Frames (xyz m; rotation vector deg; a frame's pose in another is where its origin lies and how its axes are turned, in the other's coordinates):
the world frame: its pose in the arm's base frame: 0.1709 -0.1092 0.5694 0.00 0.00 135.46
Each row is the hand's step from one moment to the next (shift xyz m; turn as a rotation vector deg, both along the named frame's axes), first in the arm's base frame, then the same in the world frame.
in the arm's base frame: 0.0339 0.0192 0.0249 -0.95 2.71 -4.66
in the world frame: -0.0107 -0.0375 0.0249 2.58 -1.27 -4.66
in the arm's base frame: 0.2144 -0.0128 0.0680 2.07 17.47 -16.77
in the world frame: -0.1618 -0.1413 0.0680 10.78 -13.90 -16.77
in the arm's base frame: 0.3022 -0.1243 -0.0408 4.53 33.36 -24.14
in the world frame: -0.3026 -0.1234 -0.0408 20.17 -26.96 -24.14
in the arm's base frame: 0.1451 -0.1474 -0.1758 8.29 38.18 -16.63
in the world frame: -0.2068 0.0033 -0.1758 20.87 -33.03 -16.63
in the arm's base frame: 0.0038 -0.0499 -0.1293 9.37 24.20 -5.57
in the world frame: -0.0377 0.0329 -0.1293 10.30 -23.82 -5.57
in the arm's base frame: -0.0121 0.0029 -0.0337 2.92 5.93 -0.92
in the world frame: 0.0107 0.0064 -0.0337 2.08 -6.27 -0.92
